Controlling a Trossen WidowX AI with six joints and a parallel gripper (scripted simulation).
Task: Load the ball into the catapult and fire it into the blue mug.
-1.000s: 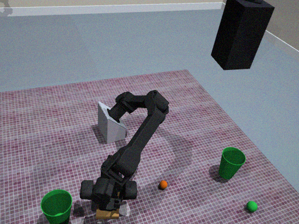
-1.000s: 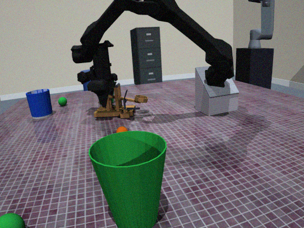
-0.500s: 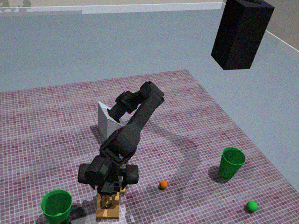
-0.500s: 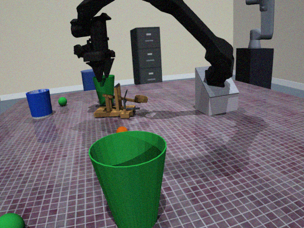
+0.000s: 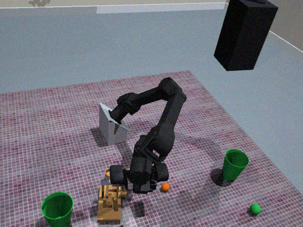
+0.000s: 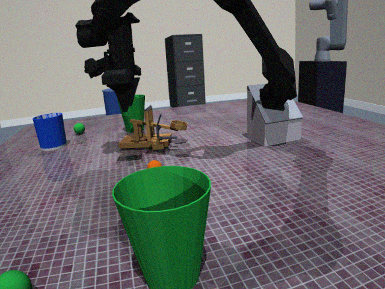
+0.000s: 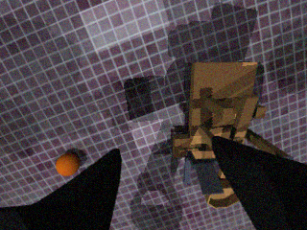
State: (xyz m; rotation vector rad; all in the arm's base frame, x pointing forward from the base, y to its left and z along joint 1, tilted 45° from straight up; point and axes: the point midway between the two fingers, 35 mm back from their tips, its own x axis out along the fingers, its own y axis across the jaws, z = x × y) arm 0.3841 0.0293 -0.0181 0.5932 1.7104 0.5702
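Right now the orange ball is 5 cm behind my gripper tip, 14 cm to the left of it and 11 cm below it. Also, from my gripper tip: blue mug: 27 cm ahead, 16 cm to the right, 9 cm below; then catapult: 7 cm behind, 6 cm to the right, 7 cm below.
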